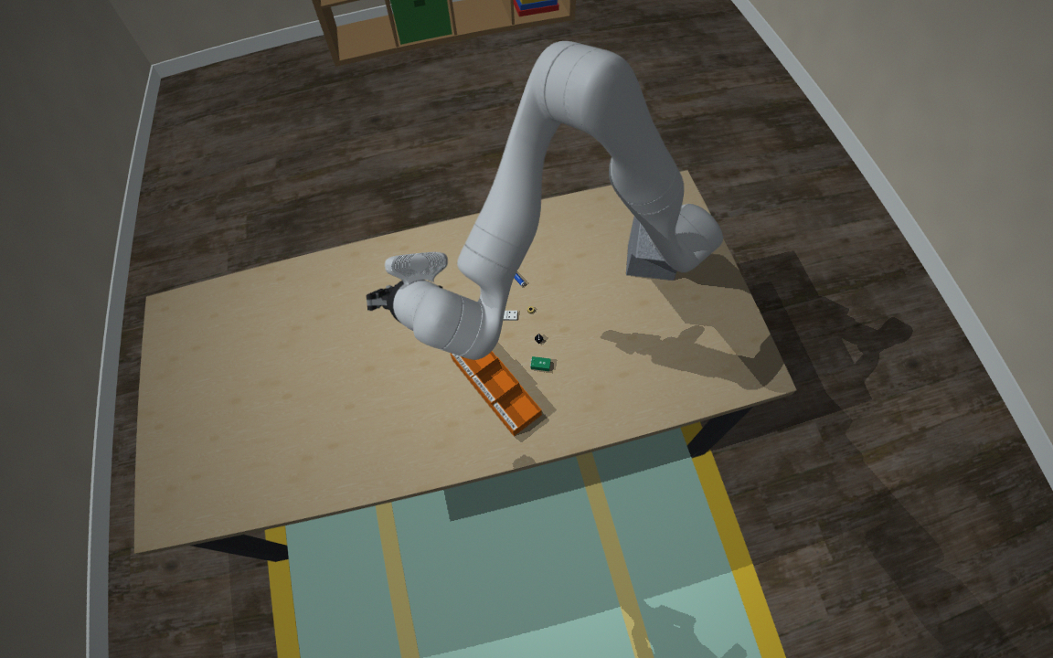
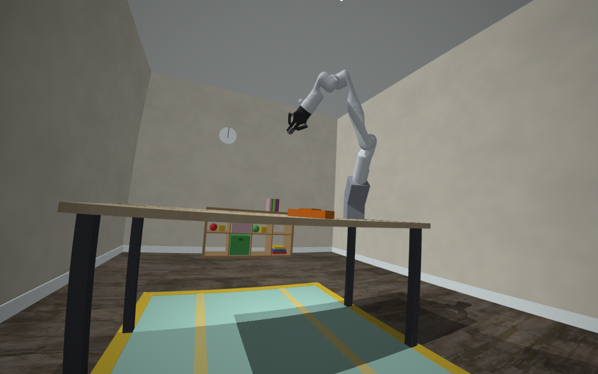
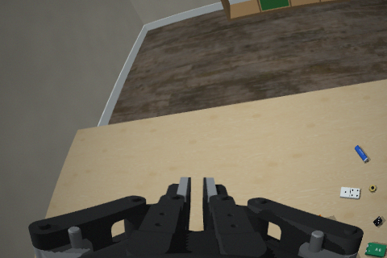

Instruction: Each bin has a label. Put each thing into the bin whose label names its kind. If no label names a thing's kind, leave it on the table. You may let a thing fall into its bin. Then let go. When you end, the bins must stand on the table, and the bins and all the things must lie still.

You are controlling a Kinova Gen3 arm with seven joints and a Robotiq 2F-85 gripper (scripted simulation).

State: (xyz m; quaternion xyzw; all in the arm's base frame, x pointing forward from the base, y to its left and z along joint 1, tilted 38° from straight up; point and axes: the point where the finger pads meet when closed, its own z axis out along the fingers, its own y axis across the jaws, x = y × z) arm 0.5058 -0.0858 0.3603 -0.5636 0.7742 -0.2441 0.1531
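My gripper is now 13 cm past the orange bins, 3 cm to the right of it and 44 cm above it. From my hand the other things lie so: green 9V battery: 24 cm behind, 1 cm to the right, 46 cm below; white domino: 21 cm behind, 16 cm to the right, 46 cm below; black die: 27 cm behind, 7 cm to the right, 46 cm below.
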